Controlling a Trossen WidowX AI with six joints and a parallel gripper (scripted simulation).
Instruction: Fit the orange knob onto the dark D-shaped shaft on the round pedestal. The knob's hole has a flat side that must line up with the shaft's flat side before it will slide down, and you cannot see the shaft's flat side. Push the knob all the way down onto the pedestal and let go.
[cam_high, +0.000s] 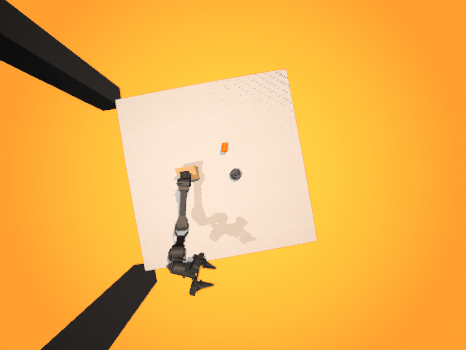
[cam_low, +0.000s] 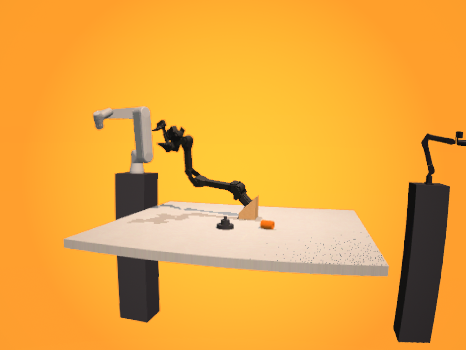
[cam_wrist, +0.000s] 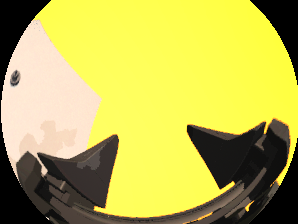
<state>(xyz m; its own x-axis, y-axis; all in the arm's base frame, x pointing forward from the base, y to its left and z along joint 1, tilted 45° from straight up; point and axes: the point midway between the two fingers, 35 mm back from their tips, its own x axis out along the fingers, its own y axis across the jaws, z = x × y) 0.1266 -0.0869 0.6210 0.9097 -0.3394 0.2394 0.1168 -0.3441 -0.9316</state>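
The orange knob is 670 mm to the left of my gripper tip, 430 mm below it and 130 mm ahead of it. The rest, counted from my gripper tip: round dark pedestal (470 mm to the left, 420 mm below, 180 mm ahead).
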